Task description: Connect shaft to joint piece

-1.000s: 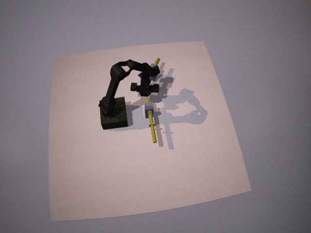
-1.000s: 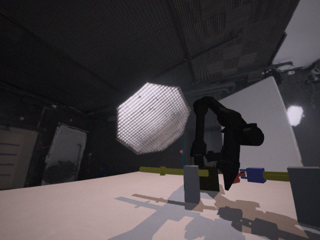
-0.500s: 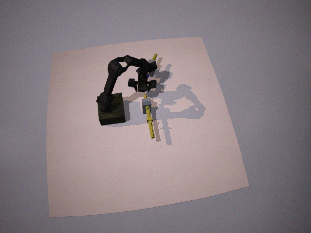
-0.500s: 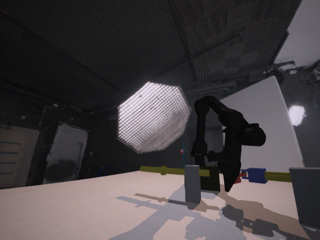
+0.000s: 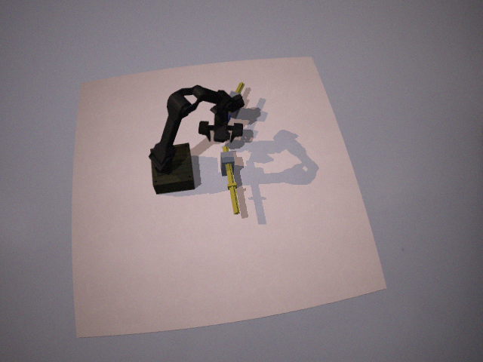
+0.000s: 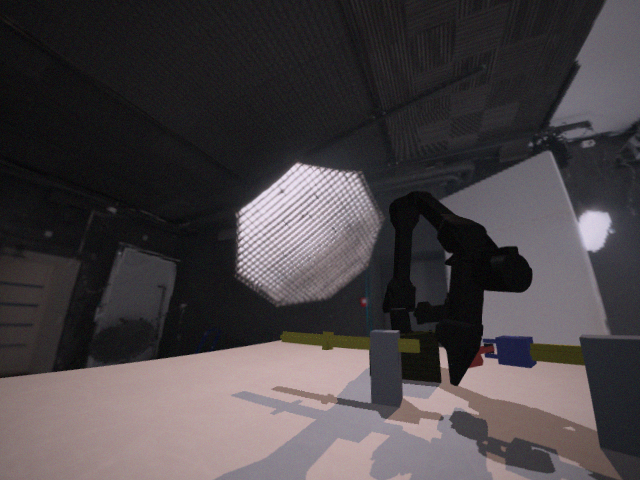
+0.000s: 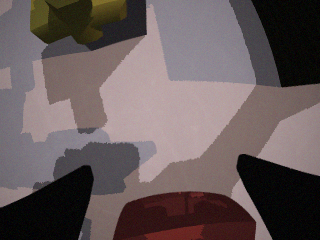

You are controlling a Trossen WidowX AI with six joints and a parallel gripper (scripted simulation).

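The red joint piece lies 4 cm above my gripper tip, 2 cm to the left of it and 1 cm ahead of it.
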